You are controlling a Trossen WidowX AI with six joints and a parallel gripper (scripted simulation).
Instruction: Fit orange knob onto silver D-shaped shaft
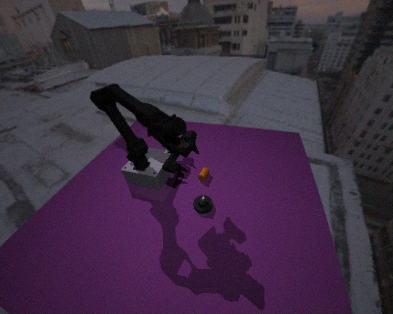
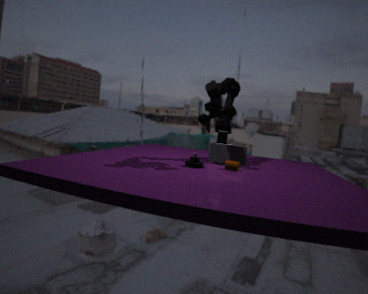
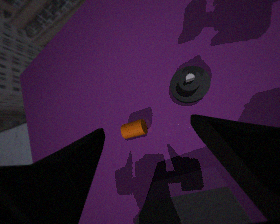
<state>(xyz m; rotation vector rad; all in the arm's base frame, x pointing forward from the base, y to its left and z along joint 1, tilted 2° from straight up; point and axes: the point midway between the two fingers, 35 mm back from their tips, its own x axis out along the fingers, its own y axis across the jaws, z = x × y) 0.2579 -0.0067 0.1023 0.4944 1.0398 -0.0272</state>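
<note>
Right now the orange knob is 160 mm below my gripper tip, 70 mm to the left of it and 20 mm ahead of it. Round my gripper tip: round dark pedestal: 150 mm below, 80 mm to the right, 60 mm ahead.
</note>
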